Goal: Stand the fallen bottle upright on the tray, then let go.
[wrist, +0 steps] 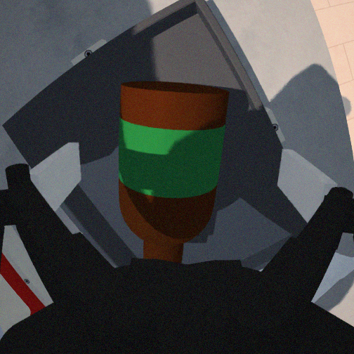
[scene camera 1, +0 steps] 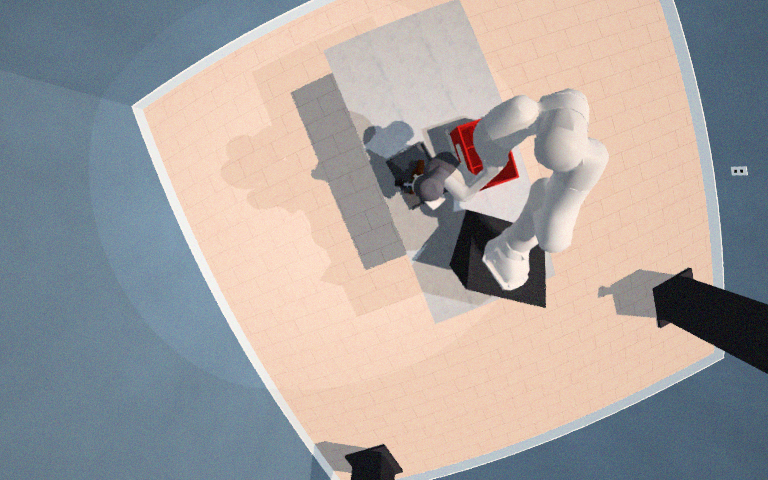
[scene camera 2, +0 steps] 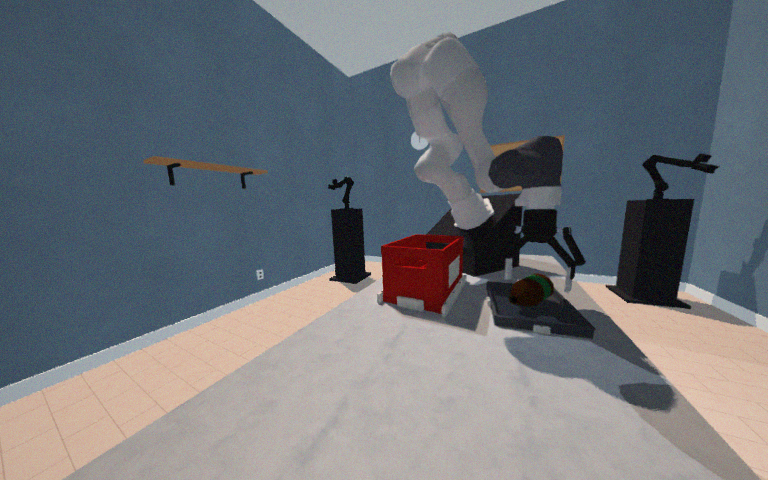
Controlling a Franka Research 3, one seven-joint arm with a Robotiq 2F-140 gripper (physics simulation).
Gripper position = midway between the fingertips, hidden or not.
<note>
In view: the gripper (scene camera 2: 535,284) and a brown bottle (scene camera 2: 529,291).
The gripper also shows in the wrist view (wrist: 180,163).
</note>
